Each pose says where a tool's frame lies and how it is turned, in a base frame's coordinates. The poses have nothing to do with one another.
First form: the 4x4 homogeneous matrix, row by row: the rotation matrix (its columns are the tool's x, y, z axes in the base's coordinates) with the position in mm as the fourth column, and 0 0 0 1 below. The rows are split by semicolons.
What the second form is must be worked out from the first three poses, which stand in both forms.
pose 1, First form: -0.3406, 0.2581, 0.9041, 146.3; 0.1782, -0.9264, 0.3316, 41.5; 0.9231, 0.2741, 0.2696, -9.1; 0, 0, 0, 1
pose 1, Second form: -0.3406, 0.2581, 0.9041, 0.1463; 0.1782, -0.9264, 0.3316, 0.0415; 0.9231, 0.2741, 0.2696, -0.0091; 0, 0, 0, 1
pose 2, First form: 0.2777, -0.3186, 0.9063, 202.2; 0.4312, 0.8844, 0.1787, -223.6; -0.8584, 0.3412, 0.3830, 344.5; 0, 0, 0, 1
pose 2, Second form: 0.2777, -0.3186, 0.9063, 0.2022; 0.4312, 0.8844, 0.1787, -0.2236; -0.8584, 0.3412, 0.3830, 0.3445; 0, 0, 0, 1
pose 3, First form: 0.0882, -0.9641, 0.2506, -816.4; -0.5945, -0.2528, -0.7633, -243.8; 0.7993, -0.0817, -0.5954, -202.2; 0, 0, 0, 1
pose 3, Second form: 0.0882, -0.9641, 0.2506, -0.8164; -0.5945, -0.2528, -0.7633, -0.2438; 0.7993, -0.0817, -0.5954, -0.2022; 0, 0, 0, 1
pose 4, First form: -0.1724, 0.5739, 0.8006, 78.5; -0.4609, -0.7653, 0.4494, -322.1; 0.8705, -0.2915, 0.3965, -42.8; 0, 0, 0, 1
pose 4, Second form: -0.1724, 0.5739, 0.8006, 0.0785; -0.4609, -0.7653, 0.4494, -0.3221; 0.8705, -0.2915, 0.3965, -0.0428; 0, 0, 0, 1
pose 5, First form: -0.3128, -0.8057, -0.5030, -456.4; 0.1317, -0.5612, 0.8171, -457.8; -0.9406, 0.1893, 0.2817, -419.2; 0, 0, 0, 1
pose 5, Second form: -0.3128, -0.8057, -0.5030, -0.4564; 0.1317, -0.5612, 0.8171, -0.4578; -0.9406, 0.1893, 0.2817, -0.4192; 0, 0, 0, 1
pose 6, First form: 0.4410, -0.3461, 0.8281, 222.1; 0.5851, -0.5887, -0.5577, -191.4; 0.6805, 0.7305, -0.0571, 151.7; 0, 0, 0, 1
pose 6, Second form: 0.4410, -0.3461, 0.8281, 0.2221; 0.5851, -0.5887, -0.5577, -0.1914; 0.6805, 0.7305, -0.0571, 0.1517; 0, 0, 0, 1
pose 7, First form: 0.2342, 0.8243, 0.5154, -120.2; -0.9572, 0.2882, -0.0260, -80.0; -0.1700, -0.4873, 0.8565, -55.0; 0, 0, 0, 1
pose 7, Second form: 0.2342, 0.8243, 0.5154, -0.1202; -0.9572, 0.2882, -0.0260, -0.0800; -0.1700, -0.4873, 0.8565, -0.0550; 0, 0, 0, 1
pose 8, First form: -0.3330, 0.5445, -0.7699, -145.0; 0.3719, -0.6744, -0.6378, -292.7; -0.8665, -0.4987, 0.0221, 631.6; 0, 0, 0, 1
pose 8, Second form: -0.3330, 0.5445, -0.7699, -0.1450; 0.3719, -0.6744, -0.6378, -0.2927; -0.8665, -0.4987, 0.0221, 0.6316; 0, 0, 0, 1
